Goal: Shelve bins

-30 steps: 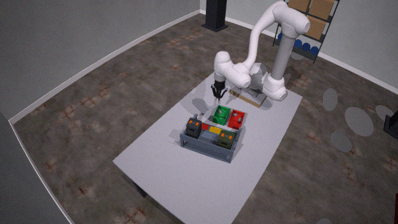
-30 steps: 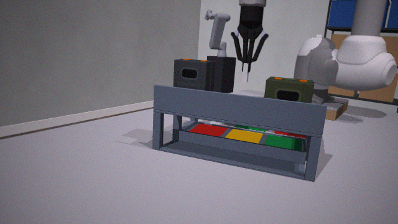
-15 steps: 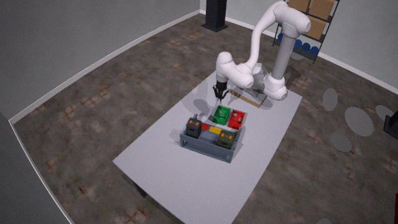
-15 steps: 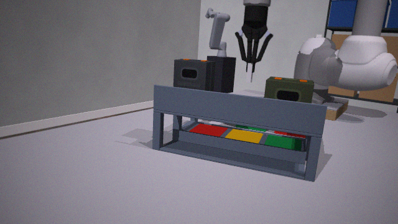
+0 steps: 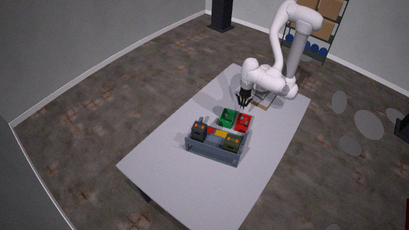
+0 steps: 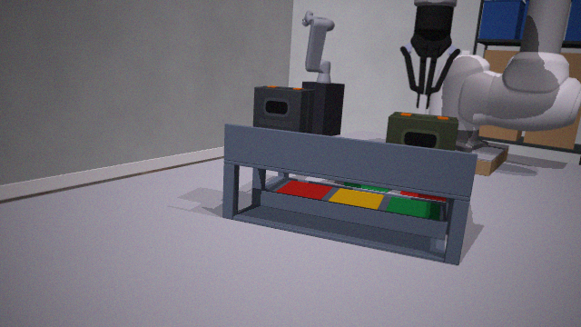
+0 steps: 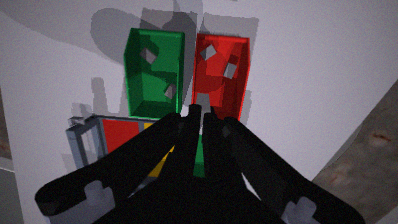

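Right now my hand is 30 mm past the red bin, 20 mm to the right of it and 150 mm above it. Also, from my hand: olive box (280 mm ahead, 130 mm to the left, 30 mm below); green bin (20 mm ahead, 90 mm to the right, 150 mm below); dark grey box (360 mm ahead, 80 mm to the right, 20 mm below).
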